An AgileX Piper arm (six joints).
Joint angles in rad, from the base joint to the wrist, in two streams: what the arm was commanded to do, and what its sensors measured. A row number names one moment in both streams.
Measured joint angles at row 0:
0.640, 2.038, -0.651, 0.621, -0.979, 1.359
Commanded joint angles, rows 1 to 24:
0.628, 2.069, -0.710, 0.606, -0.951, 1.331
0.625, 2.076, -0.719, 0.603, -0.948, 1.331
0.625, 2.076, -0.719, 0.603, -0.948, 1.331
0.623, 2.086, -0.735, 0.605, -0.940, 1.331
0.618, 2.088, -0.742, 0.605, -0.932, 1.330
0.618, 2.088, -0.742, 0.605, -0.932, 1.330
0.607, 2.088, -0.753, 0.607, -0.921, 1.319
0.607, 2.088, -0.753, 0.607, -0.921, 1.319
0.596, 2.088, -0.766, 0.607, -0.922, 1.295
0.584, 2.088, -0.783, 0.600, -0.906, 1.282
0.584, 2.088, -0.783, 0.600, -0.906, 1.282
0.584, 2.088, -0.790, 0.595, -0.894, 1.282
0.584, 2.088, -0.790, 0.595, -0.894, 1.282
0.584, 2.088, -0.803, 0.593, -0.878, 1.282
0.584, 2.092, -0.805, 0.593, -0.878, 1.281
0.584, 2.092, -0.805, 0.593, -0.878, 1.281
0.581, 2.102, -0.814, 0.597, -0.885, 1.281
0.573, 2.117, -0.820, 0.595, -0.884, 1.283
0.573, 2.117, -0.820, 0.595, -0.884, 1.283
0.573, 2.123, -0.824, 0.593, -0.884, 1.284
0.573, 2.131, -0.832, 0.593, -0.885, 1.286
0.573, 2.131, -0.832, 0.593, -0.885, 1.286
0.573, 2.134, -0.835, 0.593, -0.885, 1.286
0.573, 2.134, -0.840, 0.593, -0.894, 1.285
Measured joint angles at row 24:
0.576, 2.136, -0.825, 0.601, -0.881, 1.300
